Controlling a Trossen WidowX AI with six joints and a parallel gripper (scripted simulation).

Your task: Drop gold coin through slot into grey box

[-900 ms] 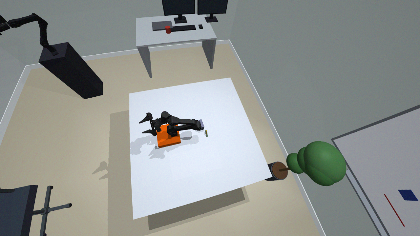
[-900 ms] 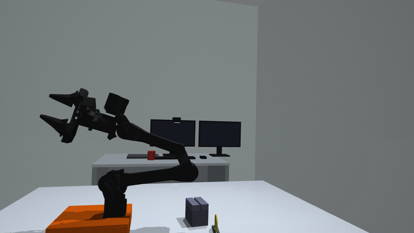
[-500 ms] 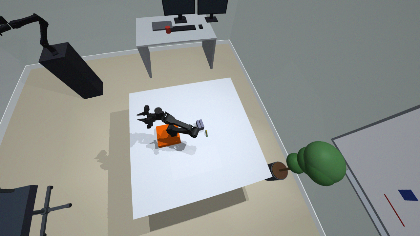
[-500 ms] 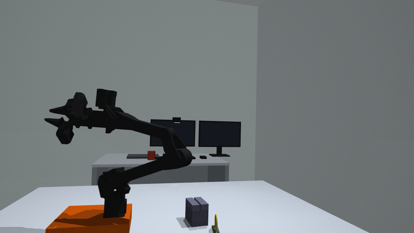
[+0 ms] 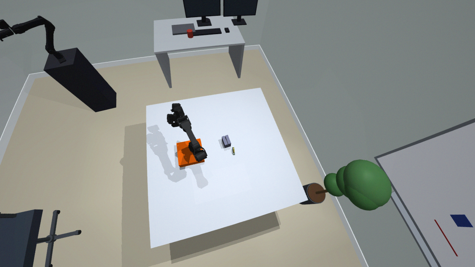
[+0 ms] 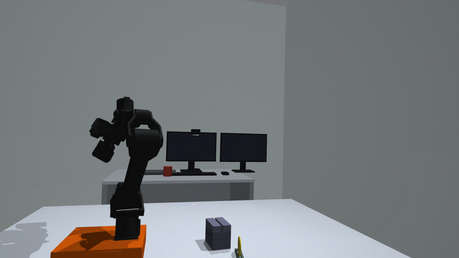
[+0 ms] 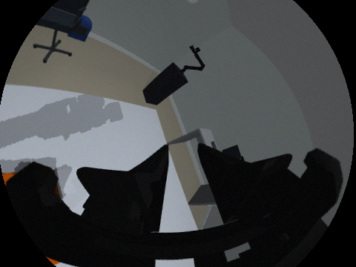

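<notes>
My gripper tip is now 43 cm short of the gold coin, 37 cm to the left of it and 28 cm above it.
</notes>
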